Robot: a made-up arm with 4 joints.
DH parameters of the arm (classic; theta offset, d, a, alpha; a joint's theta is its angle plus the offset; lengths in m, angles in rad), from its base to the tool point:
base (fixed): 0 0.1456 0 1.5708
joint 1: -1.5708 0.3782 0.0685 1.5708
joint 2: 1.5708 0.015 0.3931 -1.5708
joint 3: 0 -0.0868 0.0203 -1.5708
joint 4: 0 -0.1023 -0.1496 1.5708
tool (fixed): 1.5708 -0.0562 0 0
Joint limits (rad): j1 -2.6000..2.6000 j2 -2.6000..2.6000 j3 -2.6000..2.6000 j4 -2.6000..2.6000
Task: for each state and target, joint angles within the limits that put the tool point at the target. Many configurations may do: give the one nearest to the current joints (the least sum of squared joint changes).
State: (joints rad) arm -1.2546 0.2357 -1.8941 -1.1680
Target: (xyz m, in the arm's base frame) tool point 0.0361 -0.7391 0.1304
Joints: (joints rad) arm -1.2520 0.9439 -1.5779 -0.8244
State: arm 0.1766 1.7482 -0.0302 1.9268
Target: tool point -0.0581 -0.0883 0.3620
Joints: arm -0.2858 2.2253 -0.1155 1.8106
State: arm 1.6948 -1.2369 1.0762 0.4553
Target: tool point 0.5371 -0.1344 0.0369
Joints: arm 1.6311 -1.8173 1.6568 0.1248
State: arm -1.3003 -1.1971 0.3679 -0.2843
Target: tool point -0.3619 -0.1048 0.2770
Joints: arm -1.5373 -1.8008 0.3648 -0.4310
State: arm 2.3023 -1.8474 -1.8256 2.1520
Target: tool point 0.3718 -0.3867 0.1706
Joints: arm 1.8828 -1.7518 -1.6232 2.3184
